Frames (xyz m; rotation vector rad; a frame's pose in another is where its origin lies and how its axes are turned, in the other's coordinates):
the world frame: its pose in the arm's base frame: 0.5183 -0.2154 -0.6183 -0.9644 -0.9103 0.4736
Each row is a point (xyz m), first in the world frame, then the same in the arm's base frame.
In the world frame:
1: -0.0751 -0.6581 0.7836
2: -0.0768 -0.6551 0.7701
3: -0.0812 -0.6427 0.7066
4: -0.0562 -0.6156 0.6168
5: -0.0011 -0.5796 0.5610
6: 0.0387 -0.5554 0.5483
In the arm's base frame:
1: -0.2003 -0.2184 0.1141
2: -0.1899 -0.2247 0.1073
3: -0.1391 -0.2528 0.0784
4: -0.0495 -0.2657 0.0432
5: 0.0288 -0.2361 0.0225
6: 0.0624 -0.2020 0.0162

